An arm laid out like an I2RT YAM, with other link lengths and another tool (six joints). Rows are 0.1 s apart.
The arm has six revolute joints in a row. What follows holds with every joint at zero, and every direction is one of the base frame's.
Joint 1 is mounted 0.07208 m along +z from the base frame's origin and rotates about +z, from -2.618 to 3.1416 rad.
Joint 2 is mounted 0.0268 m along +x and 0.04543 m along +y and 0.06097 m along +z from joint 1 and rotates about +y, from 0 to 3.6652 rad.
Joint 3 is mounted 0.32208 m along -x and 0.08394 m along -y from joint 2 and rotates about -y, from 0 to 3.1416 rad.
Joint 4 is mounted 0.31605 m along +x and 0.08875 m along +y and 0.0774 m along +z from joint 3 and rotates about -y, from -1.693 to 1.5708 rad.
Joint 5 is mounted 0.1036 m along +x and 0.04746 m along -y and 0.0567 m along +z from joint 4 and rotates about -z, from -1.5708 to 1.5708 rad.
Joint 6 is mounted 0.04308 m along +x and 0.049 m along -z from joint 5 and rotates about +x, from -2.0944 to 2.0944 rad.
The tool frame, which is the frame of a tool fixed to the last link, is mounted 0.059 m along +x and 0.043 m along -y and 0.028 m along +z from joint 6; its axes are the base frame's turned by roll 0.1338, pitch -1.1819 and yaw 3.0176 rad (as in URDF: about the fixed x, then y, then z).
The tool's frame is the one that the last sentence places.
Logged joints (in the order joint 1, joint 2, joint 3, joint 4, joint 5, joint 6), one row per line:
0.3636 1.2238 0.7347 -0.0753 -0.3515 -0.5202
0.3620 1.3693 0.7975 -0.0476 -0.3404 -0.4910
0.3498 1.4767 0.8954 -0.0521 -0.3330 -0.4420
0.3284 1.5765 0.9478 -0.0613 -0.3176 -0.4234
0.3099 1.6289 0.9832 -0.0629 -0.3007 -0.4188
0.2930 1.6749 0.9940 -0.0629 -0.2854 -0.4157
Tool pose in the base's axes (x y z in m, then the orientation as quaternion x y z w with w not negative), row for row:
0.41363 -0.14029 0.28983 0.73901 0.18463 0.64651 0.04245
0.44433 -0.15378 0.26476 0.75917 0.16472 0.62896 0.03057
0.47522 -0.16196 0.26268 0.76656 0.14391 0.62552 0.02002
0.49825 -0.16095 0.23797 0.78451 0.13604 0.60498 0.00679
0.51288 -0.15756 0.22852 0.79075 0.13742 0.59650 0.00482
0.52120 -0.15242 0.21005 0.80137 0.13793 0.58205 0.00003
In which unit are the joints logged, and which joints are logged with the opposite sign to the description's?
The joints are logged in radians. Opposite sign: joint 1.
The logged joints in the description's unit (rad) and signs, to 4 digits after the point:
-0.3636 1.2238 0.7347 -0.0753 -0.3515 -0.5202
-0.3620 1.3693 0.7975 -0.0476 -0.3404 -0.4910
-0.3498 1.4767 0.8954 -0.0521 -0.3330 -0.4420
-0.3284 1.5765 0.9478 -0.0613 -0.3176 -0.4234
-0.3099 1.6289 0.9832 -0.0629 -0.3007 -0.4188
-0.2930 1.6749 0.9940 -0.0629 -0.2854 -0.4157

